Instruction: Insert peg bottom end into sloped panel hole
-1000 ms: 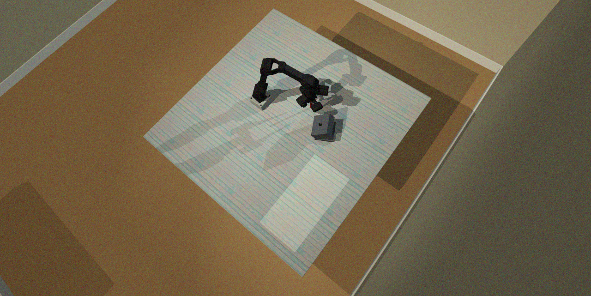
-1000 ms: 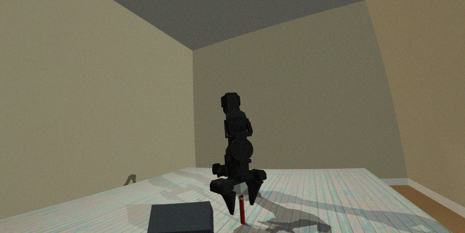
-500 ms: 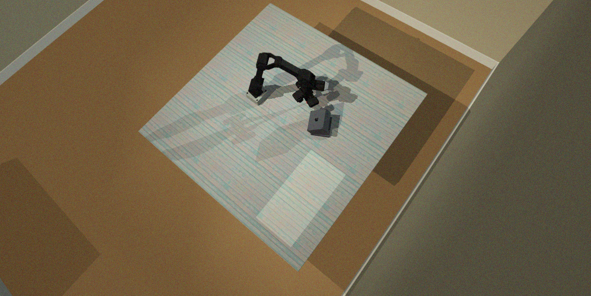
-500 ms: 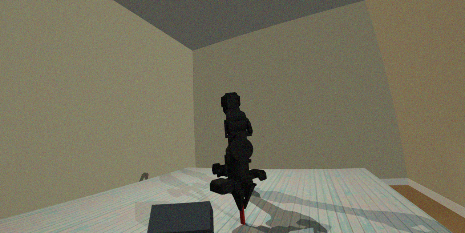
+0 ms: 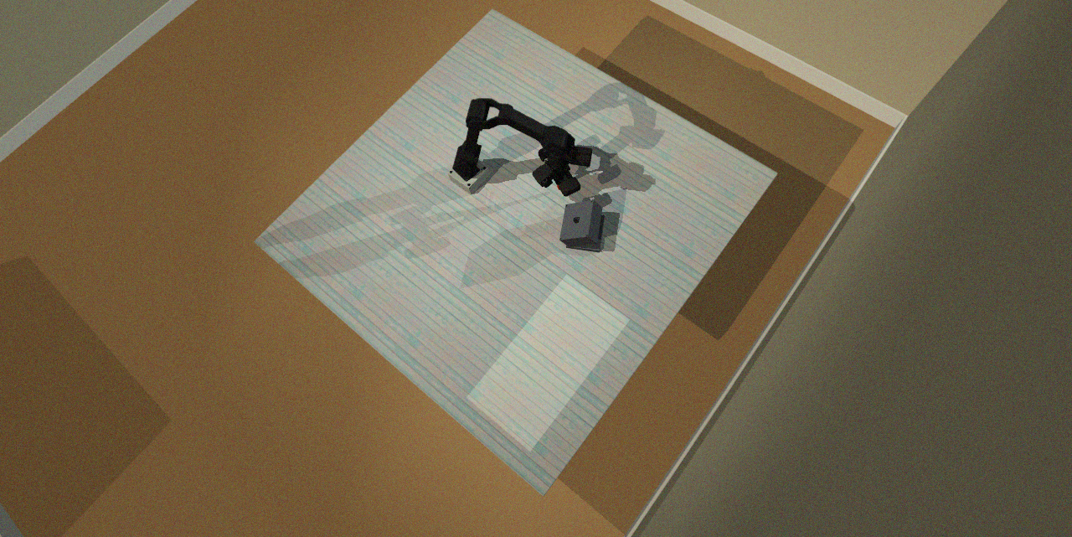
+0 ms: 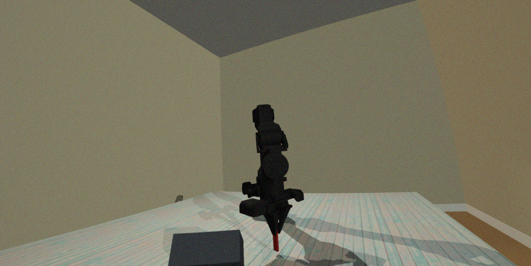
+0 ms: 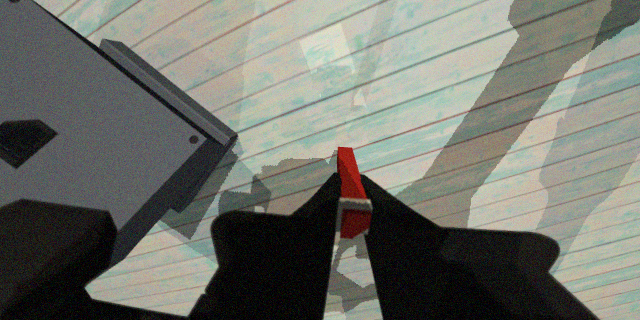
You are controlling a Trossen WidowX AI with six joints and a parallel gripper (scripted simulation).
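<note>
My gripper tip is now 160 mm short of the sloped panel, 60 mm to the left of it and 10 mm below it. The rest, counted from my gripper tip: red square peg: 20 mm above.
</note>
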